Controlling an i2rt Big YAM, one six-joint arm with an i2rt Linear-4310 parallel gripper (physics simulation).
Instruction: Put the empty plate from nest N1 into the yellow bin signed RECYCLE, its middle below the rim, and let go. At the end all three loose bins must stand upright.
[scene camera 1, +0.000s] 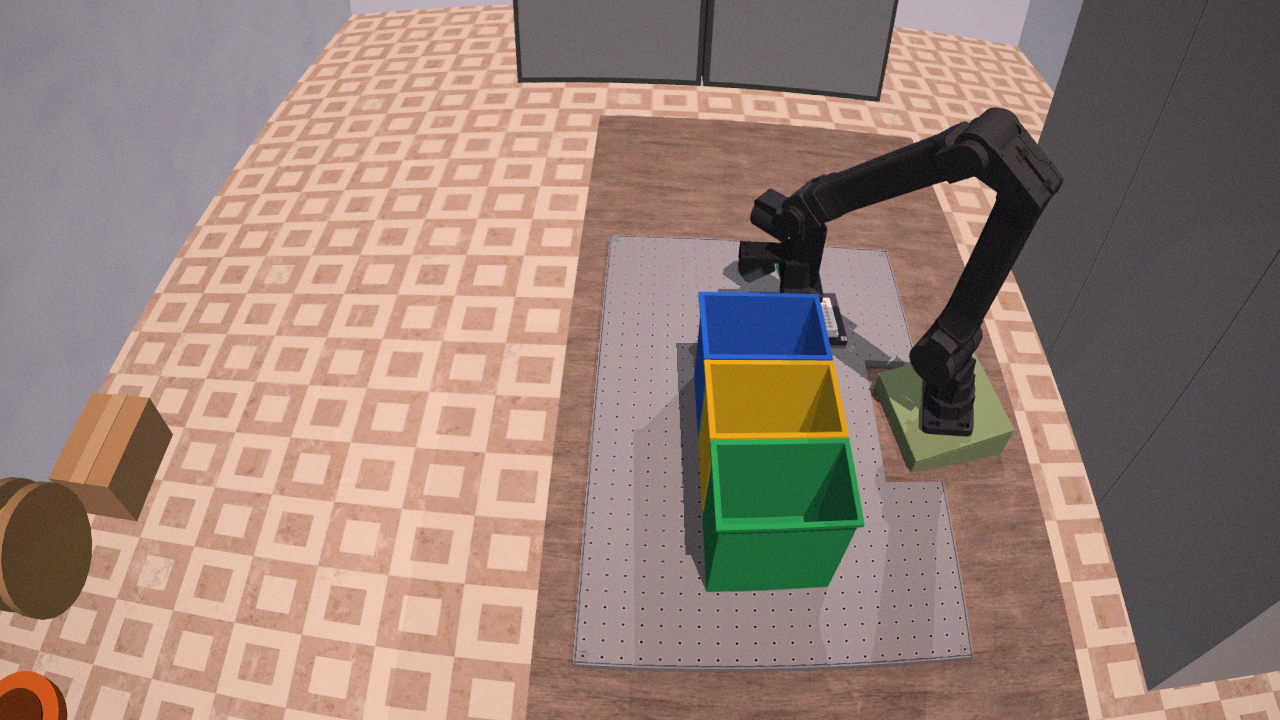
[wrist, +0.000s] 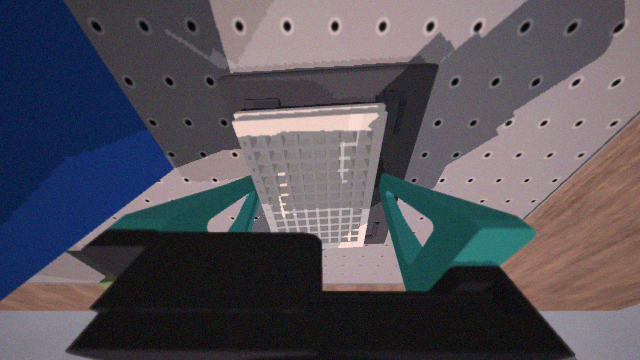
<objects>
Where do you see the gripper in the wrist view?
320, 180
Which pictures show the yellow bin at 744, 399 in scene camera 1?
Scene camera 1 only.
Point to a dark nest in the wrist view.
346, 86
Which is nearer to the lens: the white plate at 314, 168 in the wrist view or the blue bin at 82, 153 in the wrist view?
The white plate.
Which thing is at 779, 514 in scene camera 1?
A green bin.
</objects>
